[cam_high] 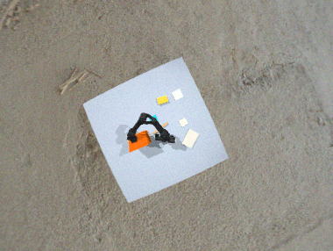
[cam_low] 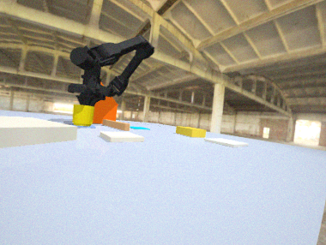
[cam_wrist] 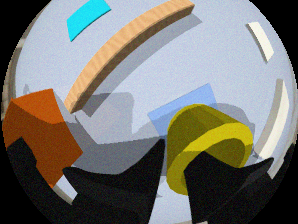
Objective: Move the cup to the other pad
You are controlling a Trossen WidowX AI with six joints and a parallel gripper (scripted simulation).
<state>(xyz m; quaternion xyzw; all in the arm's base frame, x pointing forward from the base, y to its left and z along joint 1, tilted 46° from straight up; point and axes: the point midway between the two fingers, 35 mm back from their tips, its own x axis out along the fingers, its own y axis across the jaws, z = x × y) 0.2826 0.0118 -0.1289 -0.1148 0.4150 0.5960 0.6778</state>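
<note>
My gripper tip is now 4 cm above the blue pad, 3 cm short of it and 1 cm to the left of it. From my gripper tip the other things lie so: cyan pad (22 cm to the left, 5 cm behind, 4 cm below); yellow cup (2 cm ahead, 1 cm to the right); wooden bar (11 cm to the left, 3 cm below, 1 cm behind).
</note>
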